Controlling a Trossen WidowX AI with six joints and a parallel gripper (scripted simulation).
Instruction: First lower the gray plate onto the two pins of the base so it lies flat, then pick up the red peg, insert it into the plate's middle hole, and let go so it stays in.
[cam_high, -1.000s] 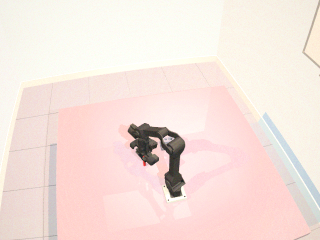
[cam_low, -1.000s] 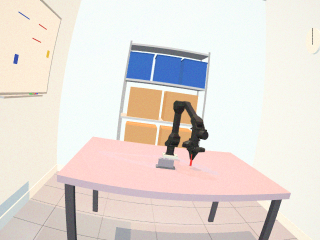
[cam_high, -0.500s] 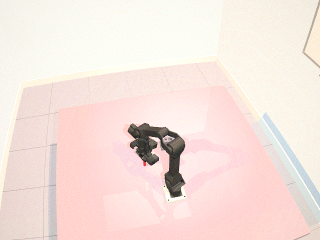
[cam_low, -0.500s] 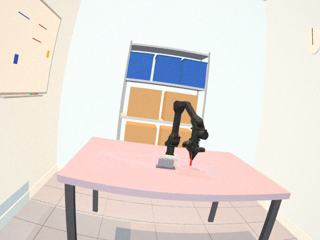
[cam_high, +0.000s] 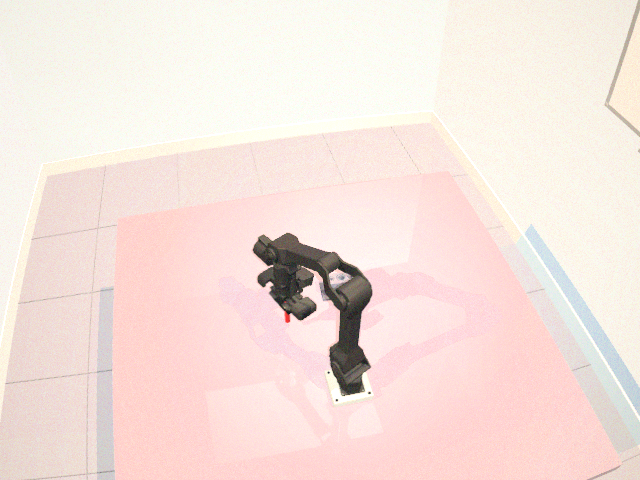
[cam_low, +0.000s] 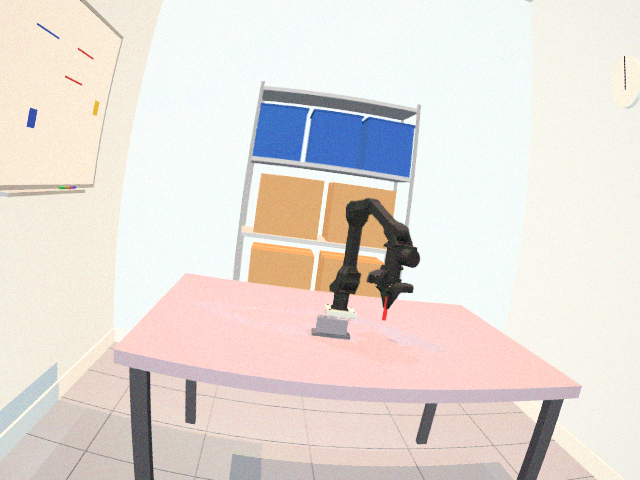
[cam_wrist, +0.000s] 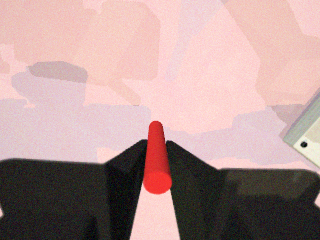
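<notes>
Right now the gray plate is 12 cm ahead of my gripper tip, 18 cm to the right of it and 4 cm below it. The rest, counted from my gripper tip: flat gray base 12 cm ahead, 18 cm to the right, 7 cm below; then red peg right at my gripper tip.
</notes>
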